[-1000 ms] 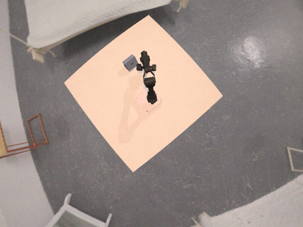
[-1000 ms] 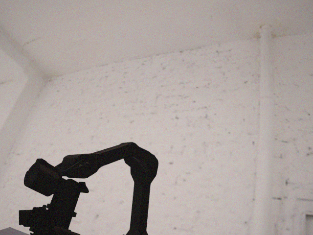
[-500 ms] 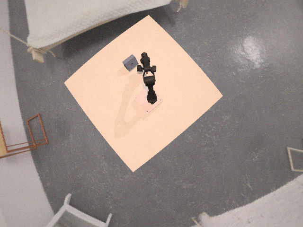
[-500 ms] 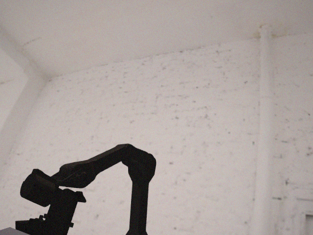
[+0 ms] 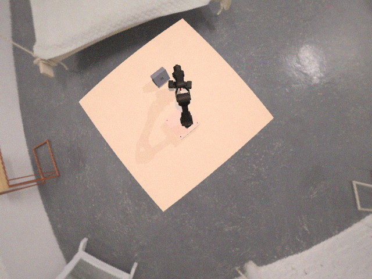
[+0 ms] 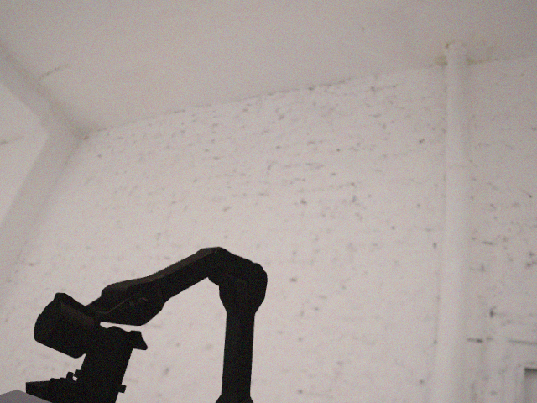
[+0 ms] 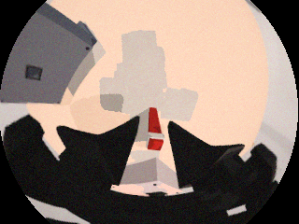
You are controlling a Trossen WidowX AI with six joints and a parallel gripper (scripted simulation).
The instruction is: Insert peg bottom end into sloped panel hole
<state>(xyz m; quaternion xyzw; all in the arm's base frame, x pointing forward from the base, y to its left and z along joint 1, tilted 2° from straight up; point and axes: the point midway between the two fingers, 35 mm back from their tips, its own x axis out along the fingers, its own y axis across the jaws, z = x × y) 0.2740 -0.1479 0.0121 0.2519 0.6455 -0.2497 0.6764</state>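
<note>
My gripper tip is now 170 mm short of the grey sloped panel, 80 mm to the right of it and 40 mm below it. From my gripper tip the other things lie so: red peg (20 mm above).
</note>
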